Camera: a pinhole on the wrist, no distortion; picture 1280 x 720 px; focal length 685.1 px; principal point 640.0 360.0 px. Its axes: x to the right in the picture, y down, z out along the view. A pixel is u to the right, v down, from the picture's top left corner.
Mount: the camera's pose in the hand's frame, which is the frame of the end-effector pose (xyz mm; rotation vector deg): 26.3 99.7 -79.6 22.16 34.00 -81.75
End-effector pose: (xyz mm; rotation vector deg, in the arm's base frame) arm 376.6 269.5 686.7 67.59 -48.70 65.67
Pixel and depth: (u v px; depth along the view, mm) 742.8 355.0 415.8
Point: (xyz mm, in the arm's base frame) 598.7 80.5 767.5
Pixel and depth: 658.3 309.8 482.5
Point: 601.3 -8.4 762.4
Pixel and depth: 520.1 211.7 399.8
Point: 479.4 -12.6 724.6
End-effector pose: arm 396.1 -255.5 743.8 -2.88 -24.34 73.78
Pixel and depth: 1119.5 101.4 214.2
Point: 532.1 -317.2 790.7
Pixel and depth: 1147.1 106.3 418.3
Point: 734.6 -440.4 919.1
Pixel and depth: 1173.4 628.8 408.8
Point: 782.0 -130.5 955.4
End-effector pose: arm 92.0 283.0 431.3 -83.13 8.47 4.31
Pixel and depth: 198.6 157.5 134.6
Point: 88.3 375.7 355.6
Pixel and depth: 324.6 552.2 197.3
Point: 195.9 412.0 366.9
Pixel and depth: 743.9 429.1 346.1
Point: 234.1 422.5 570.7
